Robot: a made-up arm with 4 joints. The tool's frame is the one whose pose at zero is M.
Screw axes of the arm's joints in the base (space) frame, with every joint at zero. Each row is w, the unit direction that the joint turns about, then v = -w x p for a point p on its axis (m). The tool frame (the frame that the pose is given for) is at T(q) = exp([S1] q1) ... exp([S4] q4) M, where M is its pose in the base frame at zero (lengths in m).
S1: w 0 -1 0 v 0.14 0 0
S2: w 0 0 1 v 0.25 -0.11 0
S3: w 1 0 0 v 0 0.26 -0.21
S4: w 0 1 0 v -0.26 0 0.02
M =
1 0 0 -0.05
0 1 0 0.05
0 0 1 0.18
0 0 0 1
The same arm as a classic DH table. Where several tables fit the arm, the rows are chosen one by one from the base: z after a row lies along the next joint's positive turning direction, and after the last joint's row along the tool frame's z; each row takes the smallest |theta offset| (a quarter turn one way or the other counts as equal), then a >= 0, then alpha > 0; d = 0 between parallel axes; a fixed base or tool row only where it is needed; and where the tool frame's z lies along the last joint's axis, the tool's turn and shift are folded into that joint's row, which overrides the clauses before.
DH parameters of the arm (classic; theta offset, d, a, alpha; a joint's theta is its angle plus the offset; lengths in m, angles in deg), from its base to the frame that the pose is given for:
base (fixed): 0 0.14 0 90
joint 1: 0 -0.25 0.11 -90
joint 2: -90 0.12 0.04 -90
joint 3: -90 -0.09 0 90
joint 4: -90 -0.16 0.07 -90
tool (fixed): 180 -0.08 0 0

